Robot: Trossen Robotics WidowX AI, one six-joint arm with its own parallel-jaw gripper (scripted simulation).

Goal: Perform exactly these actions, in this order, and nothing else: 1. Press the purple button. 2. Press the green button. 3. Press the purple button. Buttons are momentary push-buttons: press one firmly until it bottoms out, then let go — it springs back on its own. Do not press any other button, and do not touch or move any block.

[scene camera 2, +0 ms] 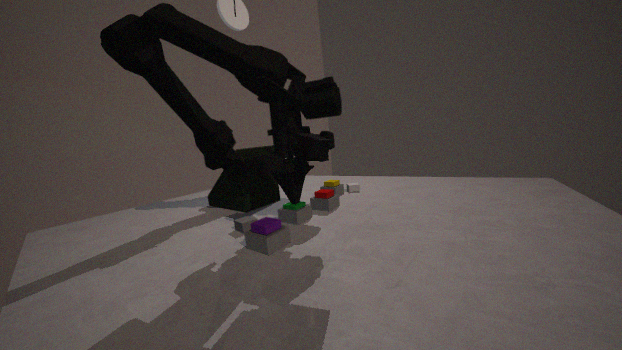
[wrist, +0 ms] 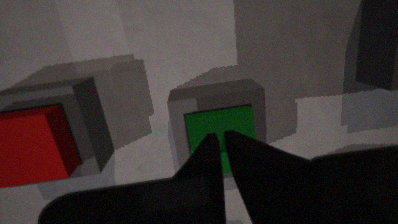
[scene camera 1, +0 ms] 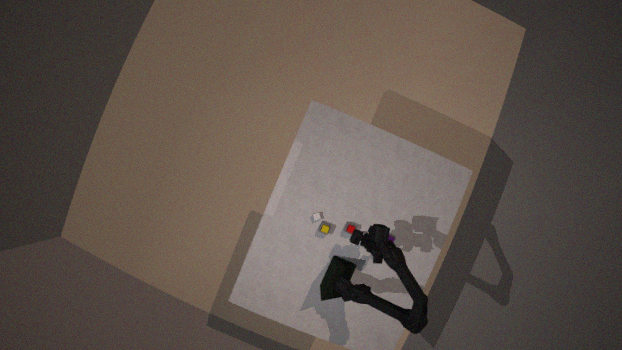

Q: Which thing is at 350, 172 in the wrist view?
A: My gripper.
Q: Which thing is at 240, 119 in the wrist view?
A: A green button.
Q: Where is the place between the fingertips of my gripper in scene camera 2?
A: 295, 203
